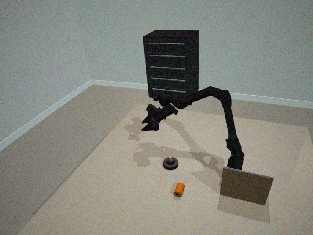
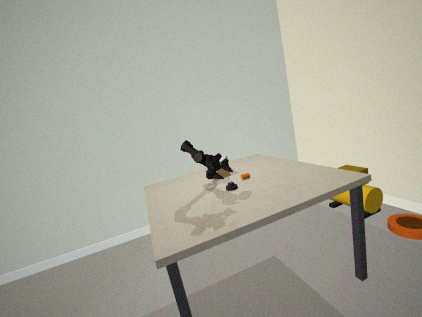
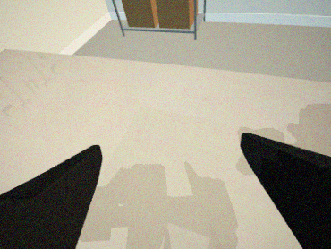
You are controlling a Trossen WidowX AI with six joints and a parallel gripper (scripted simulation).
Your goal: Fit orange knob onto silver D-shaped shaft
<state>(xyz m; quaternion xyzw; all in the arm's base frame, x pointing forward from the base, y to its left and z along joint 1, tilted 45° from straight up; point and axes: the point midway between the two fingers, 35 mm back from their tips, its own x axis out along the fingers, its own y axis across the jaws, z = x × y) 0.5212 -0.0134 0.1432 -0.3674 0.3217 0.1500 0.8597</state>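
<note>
The orange knob lies 32 cm behind my gripper tip, 22 cm to the left of it and 15 cm below it. From my gripper tip the other things lie so: dark round pedestal: 20 cm behind, 14 cm below, 7 cm to the left.
</note>
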